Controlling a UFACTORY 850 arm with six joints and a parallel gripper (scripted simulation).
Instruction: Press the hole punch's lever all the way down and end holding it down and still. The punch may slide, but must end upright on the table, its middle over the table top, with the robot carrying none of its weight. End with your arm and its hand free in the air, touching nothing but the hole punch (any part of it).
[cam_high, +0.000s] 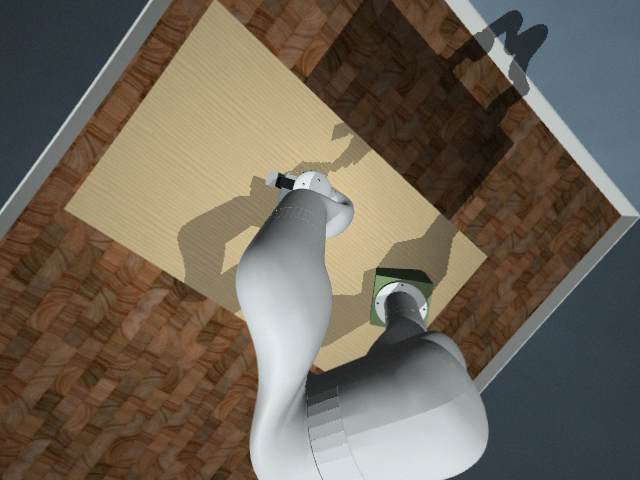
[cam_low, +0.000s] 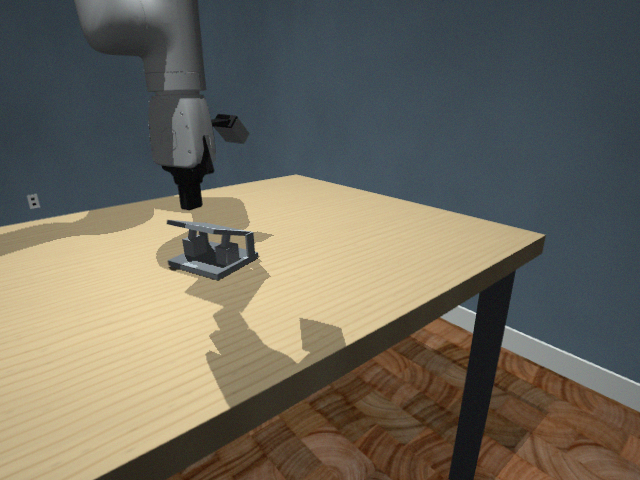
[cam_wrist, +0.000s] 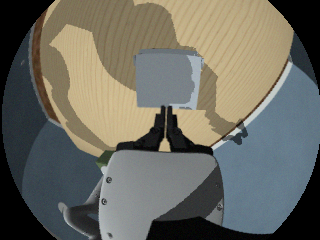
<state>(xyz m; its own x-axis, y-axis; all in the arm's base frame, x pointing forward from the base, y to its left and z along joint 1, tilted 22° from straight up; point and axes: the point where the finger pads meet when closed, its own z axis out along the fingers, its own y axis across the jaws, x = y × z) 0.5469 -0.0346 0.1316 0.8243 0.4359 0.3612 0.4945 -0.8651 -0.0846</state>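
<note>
Right now my hand is 70 mm above the flat lever, 30 mm short of it and 20 mm to the right of it. Also, from my hand: grey hole punch 90 mm below, 30 mm ahead, 20 mm to the left.
</note>
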